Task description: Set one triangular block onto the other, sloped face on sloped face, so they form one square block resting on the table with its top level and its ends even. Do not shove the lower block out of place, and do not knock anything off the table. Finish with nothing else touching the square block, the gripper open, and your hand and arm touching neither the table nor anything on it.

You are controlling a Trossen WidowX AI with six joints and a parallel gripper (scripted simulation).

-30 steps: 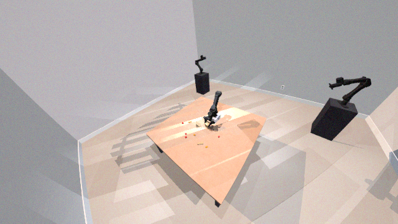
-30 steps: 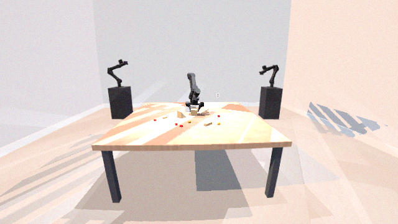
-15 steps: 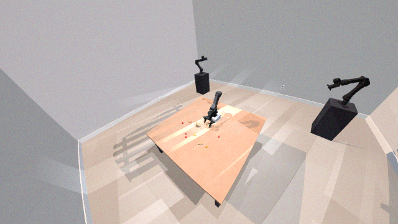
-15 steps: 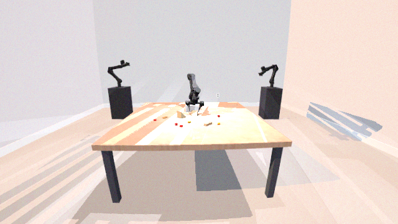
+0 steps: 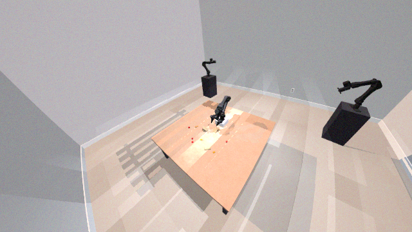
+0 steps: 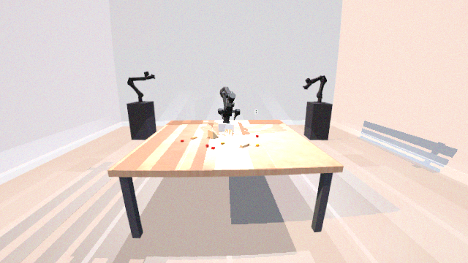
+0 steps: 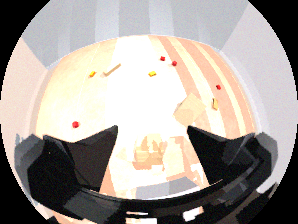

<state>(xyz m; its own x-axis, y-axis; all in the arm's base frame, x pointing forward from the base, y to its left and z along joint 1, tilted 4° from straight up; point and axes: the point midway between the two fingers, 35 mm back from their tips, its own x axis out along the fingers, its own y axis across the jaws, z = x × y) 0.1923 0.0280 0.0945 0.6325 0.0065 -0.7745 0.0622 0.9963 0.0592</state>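
My gripper tip is now 11 cm above the triangular block and 4 cm past it. The rest, counted from my gripper tip: short tan stick: 26 cm ahead, 13 cm to the left, 13 cm below.
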